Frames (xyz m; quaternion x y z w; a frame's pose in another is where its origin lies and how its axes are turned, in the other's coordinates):
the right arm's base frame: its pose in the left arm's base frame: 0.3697 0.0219 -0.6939 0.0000 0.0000 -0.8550 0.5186
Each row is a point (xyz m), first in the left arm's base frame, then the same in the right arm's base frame.
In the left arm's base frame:
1: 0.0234 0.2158 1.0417
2: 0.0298 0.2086 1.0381
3: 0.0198 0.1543 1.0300
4: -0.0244 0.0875 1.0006
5: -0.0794 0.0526 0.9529
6: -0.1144 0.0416 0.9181
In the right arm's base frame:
1: -0.0119 -0.3967 1.7356
2: -0.0085 -0.3877 1.7320
3: 0.0443 -0.3715 1.7239
4: 0.1239 -0.3798 1.6945
5: 0.1803 -0.4125 1.6468
6: 0.2062 -0.4384 1.6120

